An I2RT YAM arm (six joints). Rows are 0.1 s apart.
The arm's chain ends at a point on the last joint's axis. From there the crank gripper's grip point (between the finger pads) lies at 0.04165 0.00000 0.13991 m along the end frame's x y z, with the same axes.
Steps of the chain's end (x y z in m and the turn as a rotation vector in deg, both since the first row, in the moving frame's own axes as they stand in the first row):
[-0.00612, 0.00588, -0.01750, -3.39, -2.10, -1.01]
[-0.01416, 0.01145, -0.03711, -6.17, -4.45, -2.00]
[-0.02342, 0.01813, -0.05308, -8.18, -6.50, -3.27]
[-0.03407, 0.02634, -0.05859, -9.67, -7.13, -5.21]
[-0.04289, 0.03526, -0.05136, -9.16, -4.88, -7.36]
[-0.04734, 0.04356, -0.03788, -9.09, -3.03, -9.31]
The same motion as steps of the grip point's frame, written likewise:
[-0.01121, 0.01351, -0.01629, -3.39, -2.10, -1.01]
[-0.02488, 0.02538, -0.03504, -6.17, -4.45, -2.00]
[-0.03896, 0.03641, -0.05053, -8.18, -6.50, -3.27]
[-0.05075, 0.04722, -0.05620, -9.67, -7.13, -5.21]
[-0.05377, 0.05318, -0.04970, -9.16, -4.88, -7.36]
[-0.05348, 0.05962, -0.03711, -9.09, -3.03, -9.31]

